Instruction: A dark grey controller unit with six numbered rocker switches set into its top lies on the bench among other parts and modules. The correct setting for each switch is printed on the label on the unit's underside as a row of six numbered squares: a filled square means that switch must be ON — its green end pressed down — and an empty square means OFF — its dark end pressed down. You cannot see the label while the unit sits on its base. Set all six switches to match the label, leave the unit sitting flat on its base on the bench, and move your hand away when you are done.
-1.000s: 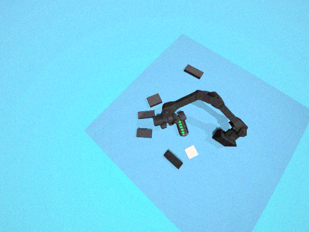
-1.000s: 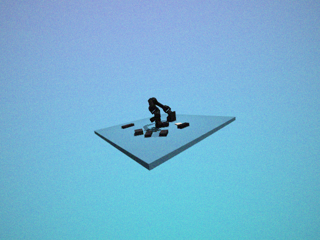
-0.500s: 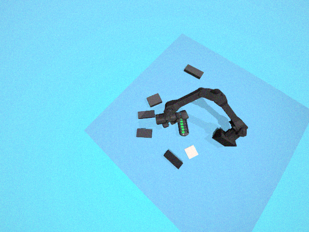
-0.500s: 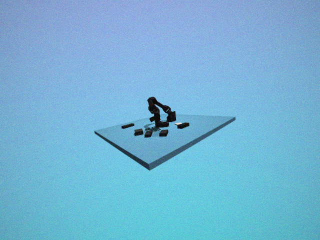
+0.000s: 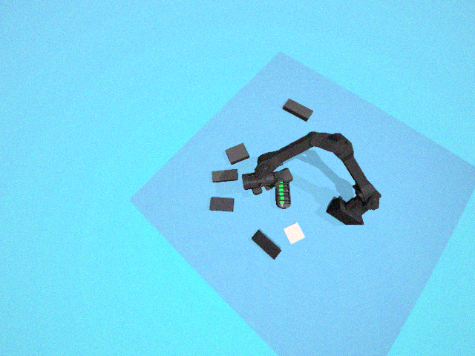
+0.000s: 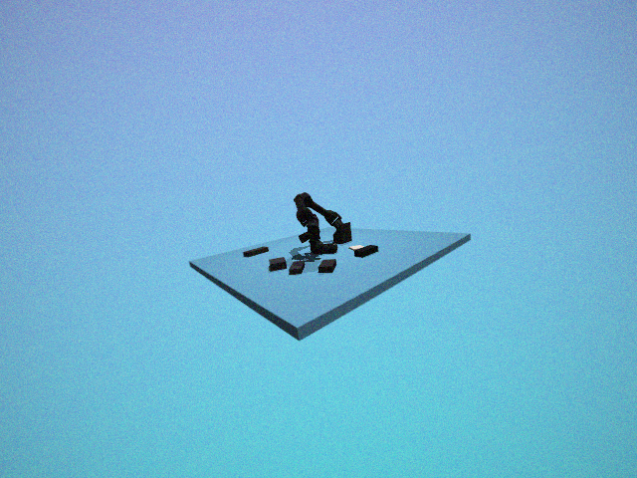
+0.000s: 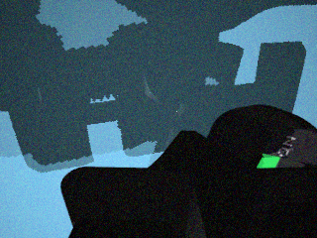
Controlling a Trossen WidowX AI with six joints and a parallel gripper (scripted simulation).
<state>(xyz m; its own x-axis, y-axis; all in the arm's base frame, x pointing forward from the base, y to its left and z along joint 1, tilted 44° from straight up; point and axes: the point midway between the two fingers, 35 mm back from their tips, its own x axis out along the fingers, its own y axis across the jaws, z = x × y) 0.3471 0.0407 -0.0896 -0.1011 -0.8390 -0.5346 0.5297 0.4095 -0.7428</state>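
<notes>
The white block is 210 mm behind my gripper tip, 130 mm to the left of it and 10 mm below it.
</notes>
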